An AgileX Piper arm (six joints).
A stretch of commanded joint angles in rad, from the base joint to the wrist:
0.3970 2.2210 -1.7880 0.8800 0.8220 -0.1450
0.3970 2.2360 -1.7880 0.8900 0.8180 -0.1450
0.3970 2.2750 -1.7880 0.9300 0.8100 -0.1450
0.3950 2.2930 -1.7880 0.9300 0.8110 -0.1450
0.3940 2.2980 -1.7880 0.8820 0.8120 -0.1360
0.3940 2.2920 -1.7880 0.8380 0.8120 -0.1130
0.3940 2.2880 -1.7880 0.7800 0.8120 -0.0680
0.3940 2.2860 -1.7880 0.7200 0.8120 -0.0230
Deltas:
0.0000 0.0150 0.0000 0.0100 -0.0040 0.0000
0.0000 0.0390 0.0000 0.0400 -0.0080 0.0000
-0.0020 0.0180 0.0000 0.0000 0.0010 0.0000
-0.0010 0.0050 0.0000 -0.0480 0.0010 0.0090
0.0000 -0.0060 0.0000 -0.0440 0.0000 0.0230
0.0000 -0.0040 0.0000 -0.0580 0.0000 0.0450
0.0000 -0.0020 0.0000 -0.0600 0.0000 0.0450

